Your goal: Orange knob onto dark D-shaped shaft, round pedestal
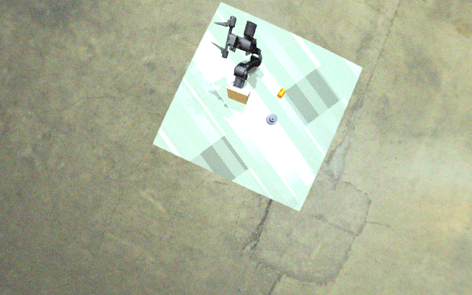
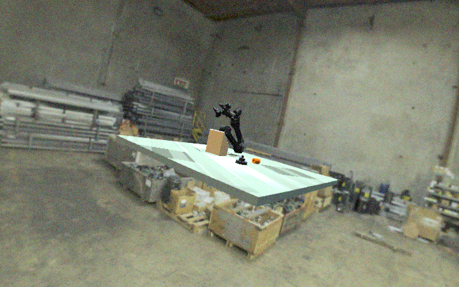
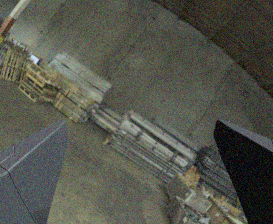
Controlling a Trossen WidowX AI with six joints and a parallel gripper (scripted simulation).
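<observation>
Now: gripper tip 510 mm short of the orange knob, 10 mm to the right of it and 380 mm above it. From my gripper tip the other things lie so: round pedestal (510 mm ahead, 210 mm to the right, 360 mm below).
</observation>
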